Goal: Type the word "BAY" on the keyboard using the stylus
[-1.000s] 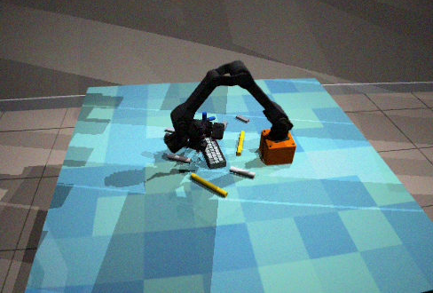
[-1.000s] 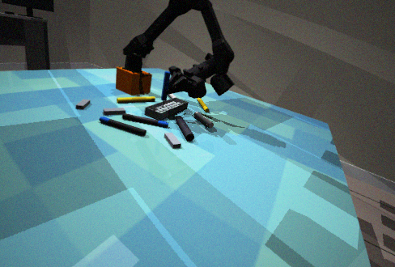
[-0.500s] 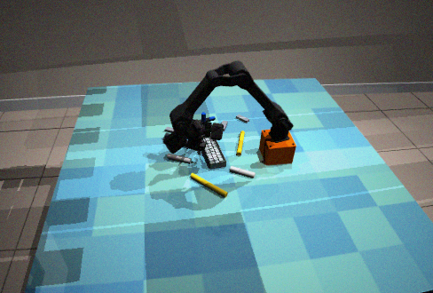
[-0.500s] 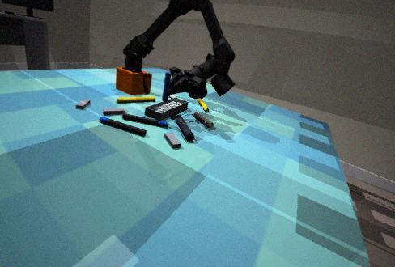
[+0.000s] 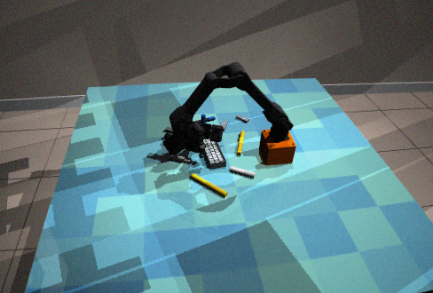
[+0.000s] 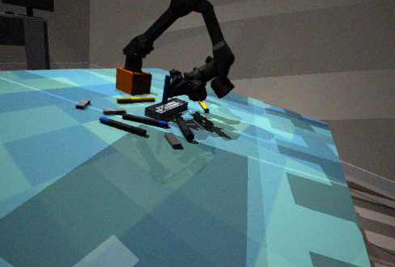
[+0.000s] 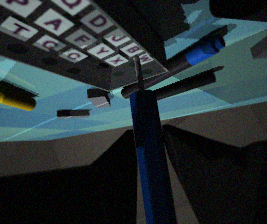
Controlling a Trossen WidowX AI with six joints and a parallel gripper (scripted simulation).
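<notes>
The black marker lies 10 cm ahead of my gripper tip, 4 cm to the right of it and 6 cm below it. From my gripper tip the other things lie so: blue stylus: 1 cm below.
</notes>
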